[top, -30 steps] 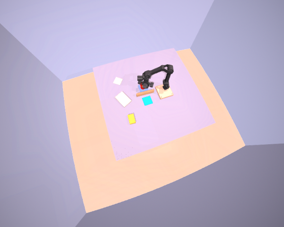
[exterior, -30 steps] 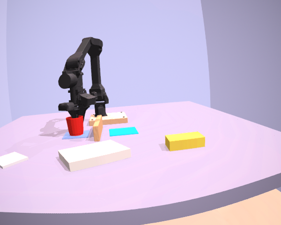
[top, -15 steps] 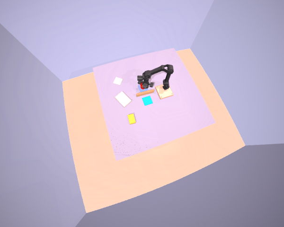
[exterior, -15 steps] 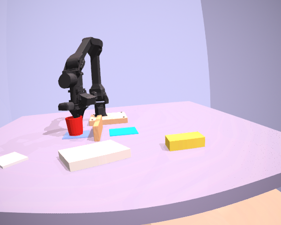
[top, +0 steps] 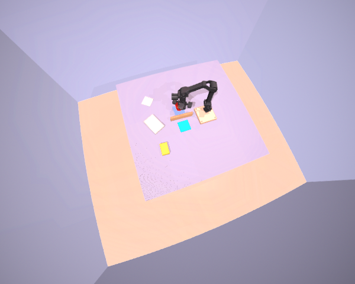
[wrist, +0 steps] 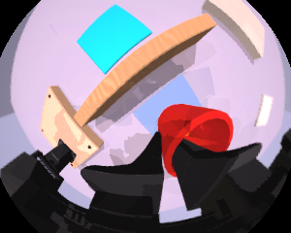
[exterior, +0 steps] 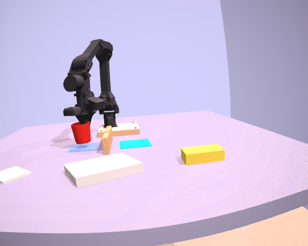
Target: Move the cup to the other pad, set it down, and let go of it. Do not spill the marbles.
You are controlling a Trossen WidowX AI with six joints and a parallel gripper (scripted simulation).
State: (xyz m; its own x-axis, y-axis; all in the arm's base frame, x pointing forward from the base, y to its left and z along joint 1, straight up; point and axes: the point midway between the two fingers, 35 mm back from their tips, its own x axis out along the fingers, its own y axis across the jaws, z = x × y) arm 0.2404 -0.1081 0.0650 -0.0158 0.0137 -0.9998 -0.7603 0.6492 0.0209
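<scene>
My gripper tip is 20 mm short of the pale blue pad, 20 mm to the left of it and 70 mm above it. The rest, counted from my gripper tip: large white block: 320 mm ahead, 30 mm to the left, 40 mm below; then wooden bar: 40 mm ahead, 80 mm to the left, 40 mm below; then red cup: 20 mm ahead, 20 mm to the right.
</scene>
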